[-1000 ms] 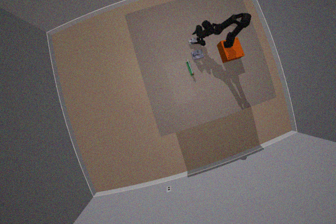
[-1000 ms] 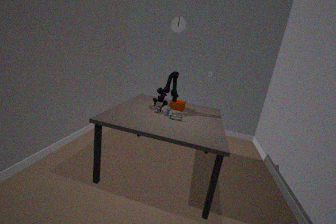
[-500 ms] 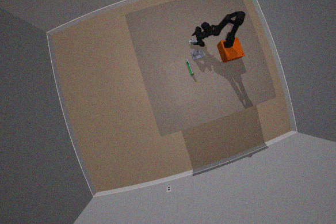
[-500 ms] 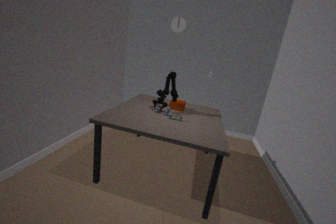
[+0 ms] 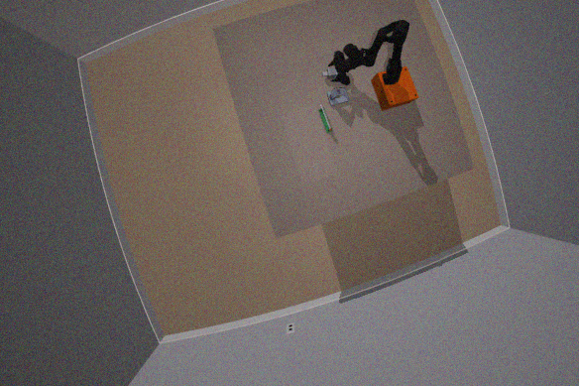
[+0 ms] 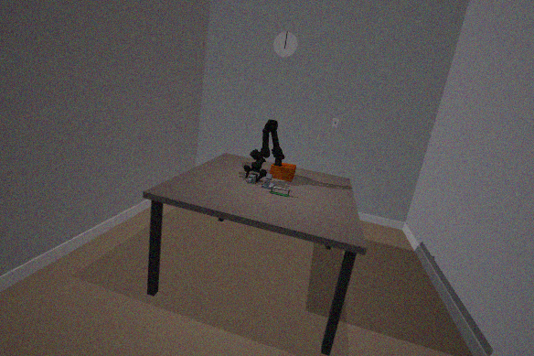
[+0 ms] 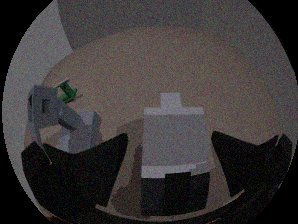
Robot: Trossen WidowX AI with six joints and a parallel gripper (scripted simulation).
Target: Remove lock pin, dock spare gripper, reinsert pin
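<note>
My gripper tip is 140 mm to the right of the grey mount, 30 mm below it and 20 mm past it. From my gripper tip the other things lie so: spare gripper 10 mm behind, 10 mm above; then green strip 260 mm to the left, 60 mm ahead.
</note>
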